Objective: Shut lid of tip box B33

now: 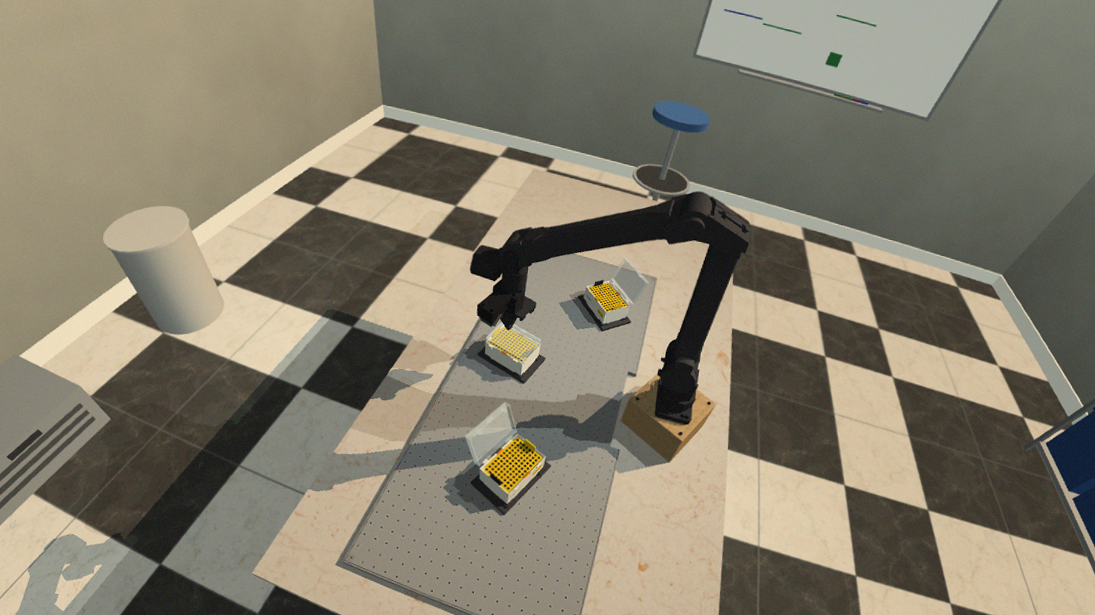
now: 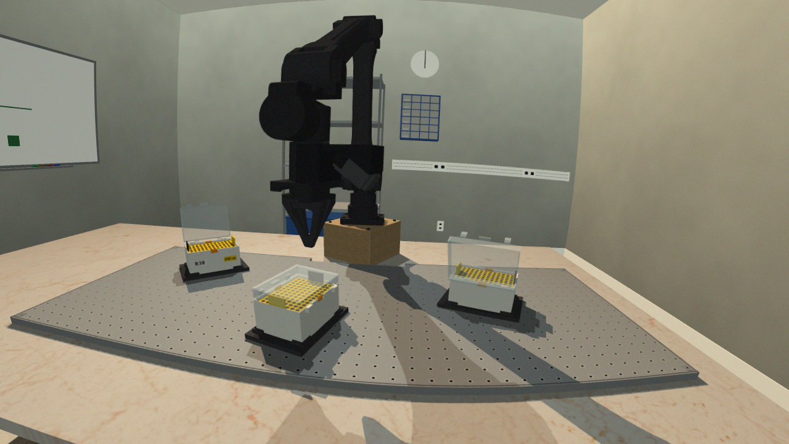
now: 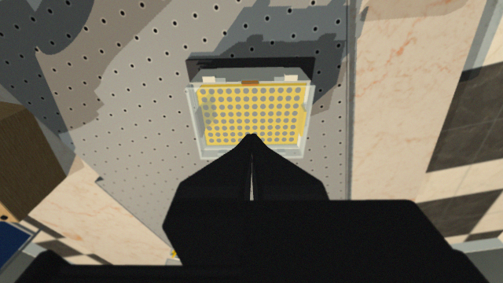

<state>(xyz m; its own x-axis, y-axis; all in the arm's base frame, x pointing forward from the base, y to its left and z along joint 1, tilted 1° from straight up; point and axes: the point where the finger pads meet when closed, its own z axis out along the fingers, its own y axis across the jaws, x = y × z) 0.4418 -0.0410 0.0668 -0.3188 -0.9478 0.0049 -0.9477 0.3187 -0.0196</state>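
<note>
The tip box lid is 1 cm behind my hand, 2 cm to the right of it and 8 cm below it. Round my hand: tip box: 23 cm behind, 31 cm to the right, 8 cm below.
</note>
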